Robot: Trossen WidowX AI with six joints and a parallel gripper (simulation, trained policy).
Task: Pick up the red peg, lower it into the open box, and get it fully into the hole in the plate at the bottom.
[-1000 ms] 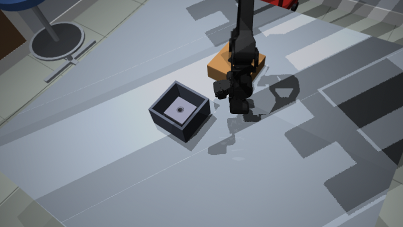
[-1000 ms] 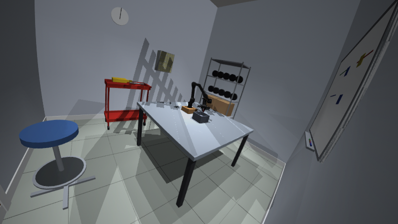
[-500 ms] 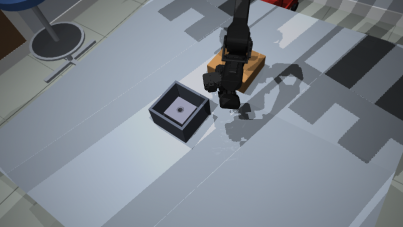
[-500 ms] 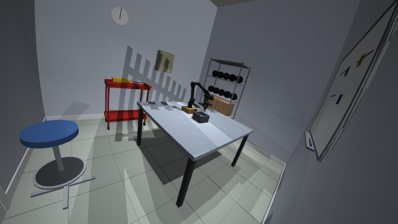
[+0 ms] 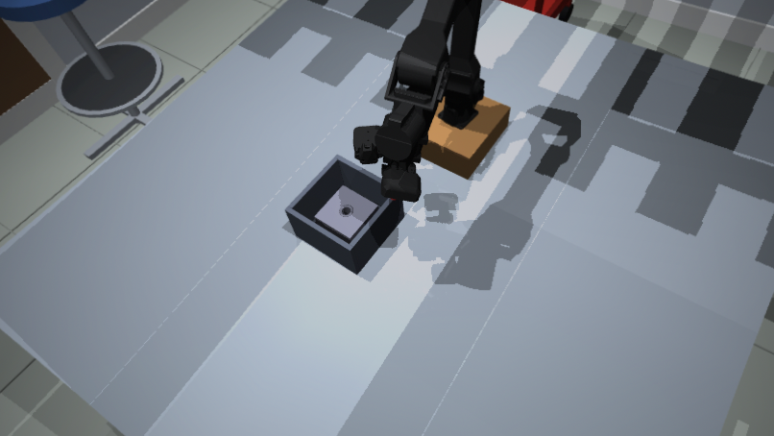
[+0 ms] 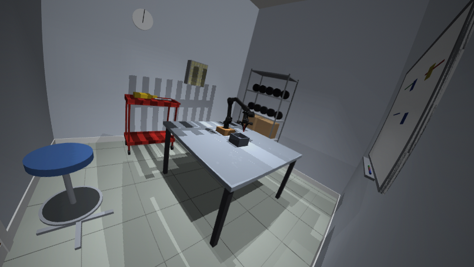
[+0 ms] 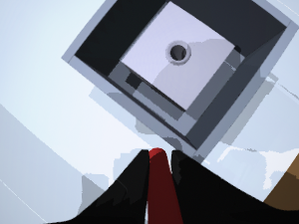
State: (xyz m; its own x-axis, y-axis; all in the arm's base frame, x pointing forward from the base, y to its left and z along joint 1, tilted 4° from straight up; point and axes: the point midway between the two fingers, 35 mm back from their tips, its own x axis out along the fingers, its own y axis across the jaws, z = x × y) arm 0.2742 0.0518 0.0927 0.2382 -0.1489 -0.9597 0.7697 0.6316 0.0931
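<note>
Right now my gripper tip is 10 mm past the red peg, 10 mm to the right of it and 10 mm below it. Also, from my gripper tip: pale plate 50 mm ahead, 80 mm to the right, 100 mm below; then dark box 50 mm ahead, 80 mm to the right, 120 mm below.
</note>
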